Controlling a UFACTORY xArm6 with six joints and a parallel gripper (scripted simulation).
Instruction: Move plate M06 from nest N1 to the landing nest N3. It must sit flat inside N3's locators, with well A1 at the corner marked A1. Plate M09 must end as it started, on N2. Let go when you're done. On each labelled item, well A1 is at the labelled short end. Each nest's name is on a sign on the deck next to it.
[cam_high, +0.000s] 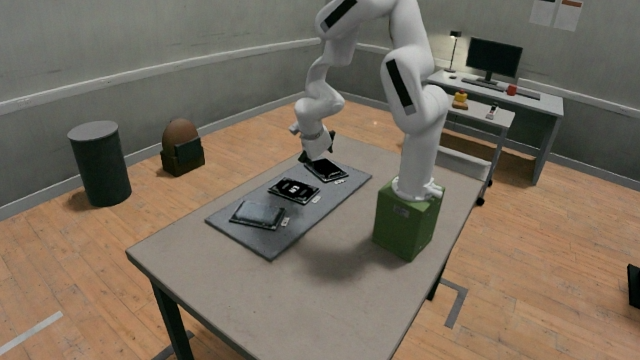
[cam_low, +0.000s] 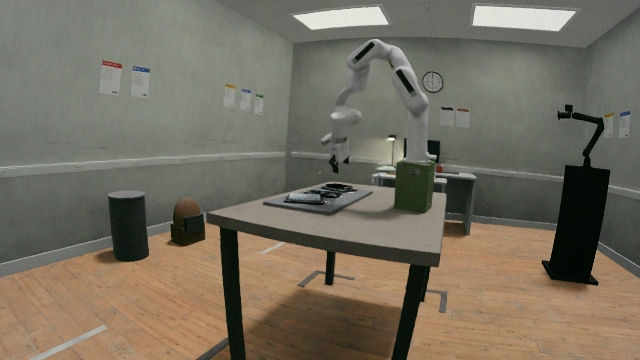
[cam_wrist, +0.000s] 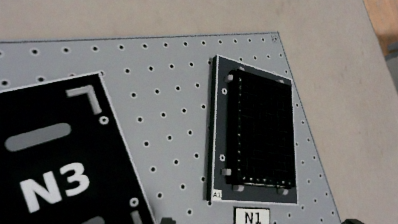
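The dark plate lies 7 cm ahead of my hand, 13 cm to the right of it and 12 cm below it.
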